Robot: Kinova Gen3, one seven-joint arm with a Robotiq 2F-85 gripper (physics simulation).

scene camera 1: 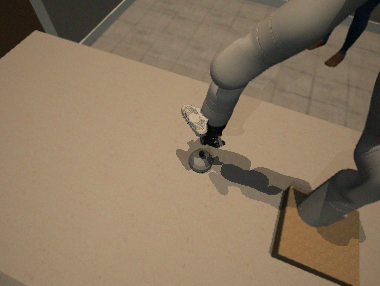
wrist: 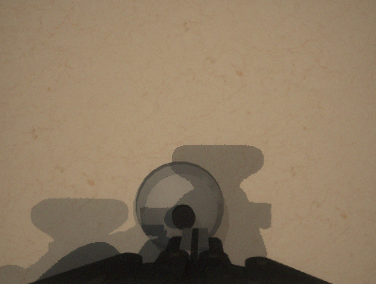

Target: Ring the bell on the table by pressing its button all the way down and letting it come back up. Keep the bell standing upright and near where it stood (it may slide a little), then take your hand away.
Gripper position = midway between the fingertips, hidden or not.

In view: my gripper (wrist: 195, 245) and a bell (wrist: 179, 182).
